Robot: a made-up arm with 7 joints. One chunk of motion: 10 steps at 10 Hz.
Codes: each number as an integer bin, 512 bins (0 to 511) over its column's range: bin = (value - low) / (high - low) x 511, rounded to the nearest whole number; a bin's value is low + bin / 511 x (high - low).
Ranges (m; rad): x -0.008..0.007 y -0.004..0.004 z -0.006..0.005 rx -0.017..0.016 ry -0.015..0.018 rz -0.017..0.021
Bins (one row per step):
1: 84 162 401 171 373 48
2: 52 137 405 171 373 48
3: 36 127 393 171 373 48
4: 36 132 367 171 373 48
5: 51 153 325 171 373 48
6: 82 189 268 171 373 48
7: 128 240 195 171 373 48
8: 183 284 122 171 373 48
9: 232 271 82 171 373 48
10: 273 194 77 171 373 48
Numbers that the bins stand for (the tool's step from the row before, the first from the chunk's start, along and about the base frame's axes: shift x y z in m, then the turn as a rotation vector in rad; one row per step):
1: -0.00553 -0.00146 0.00263 -0.00596 0.00909 -0.01343
2: -0.00647 -0.00186 0.00272 -0.00596 0.00909 -0.01343
3: -0.00694 -0.00201 0.00246 -0.00596 0.00909 -0.01343
4: -0.00694 -0.00193 0.00190 -0.00596 0.00909 -0.01343
5: -0.00650 -0.00160 0.00100 -0.00596 0.00909 -0.01343
6: -0.00559 -0.00104 -0.00023 -0.00596 0.00909 -0.01343
7: -0.00424 -0.00024 -0.00180 -0.00596 0.00909 -0.01343
8: -0.00263 0.00045 -0.00337 -0.00596 0.00909 -0.01343
9: -0.00119 0.00024 -0.00423 -0.00596 0.00909 -0.01343
10: 0.00001 -0.00096 -0.00434 -0.00596 0.00909 -0.01343

